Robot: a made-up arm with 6 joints.
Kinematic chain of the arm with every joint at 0, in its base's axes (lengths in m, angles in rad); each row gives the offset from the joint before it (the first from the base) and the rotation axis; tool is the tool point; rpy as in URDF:
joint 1: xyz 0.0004 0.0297 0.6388 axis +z
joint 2: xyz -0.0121 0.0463 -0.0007 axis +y
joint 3: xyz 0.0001 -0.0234 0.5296 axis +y
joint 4: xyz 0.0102 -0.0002 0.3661 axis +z
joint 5: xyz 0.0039 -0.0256 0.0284 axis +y
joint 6: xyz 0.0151 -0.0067 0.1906 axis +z
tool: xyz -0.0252 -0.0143 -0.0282 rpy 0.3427 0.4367 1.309
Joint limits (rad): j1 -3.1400..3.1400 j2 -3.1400..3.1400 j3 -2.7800..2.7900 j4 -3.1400..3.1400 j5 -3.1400..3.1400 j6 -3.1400..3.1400
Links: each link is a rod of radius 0.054 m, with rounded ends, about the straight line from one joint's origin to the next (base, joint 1, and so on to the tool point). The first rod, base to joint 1, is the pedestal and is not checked.
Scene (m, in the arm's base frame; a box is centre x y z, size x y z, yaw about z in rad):
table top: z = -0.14
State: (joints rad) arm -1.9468 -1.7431 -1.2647 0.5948 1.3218 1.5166
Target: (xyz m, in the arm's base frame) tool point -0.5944 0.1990 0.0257
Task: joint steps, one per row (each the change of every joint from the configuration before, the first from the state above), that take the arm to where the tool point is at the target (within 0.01 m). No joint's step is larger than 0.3 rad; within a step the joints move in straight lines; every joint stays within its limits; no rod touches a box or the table.
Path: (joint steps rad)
1: 0.2741 -0.0280 -0.0247 -0.0791 -0.0011 -0.0058
2: 0.2741 -0.0279 -0.0246 -0.0791 -0.0011 -0.0059
3: 0.2741 -0.0280 -0.0247 -0.0791 -0.0012 -0.0058
4: 0.2741 -0.0279 -0.0246 -0.0791 -0.0011 -0.0059
5: 0.2741 -0.0280 -0.0247 -0.0791 -0.0011 -0.0058
6: 0.2741 -0.0279 -0.0247 -0.0791 -0.0011 -0.0059

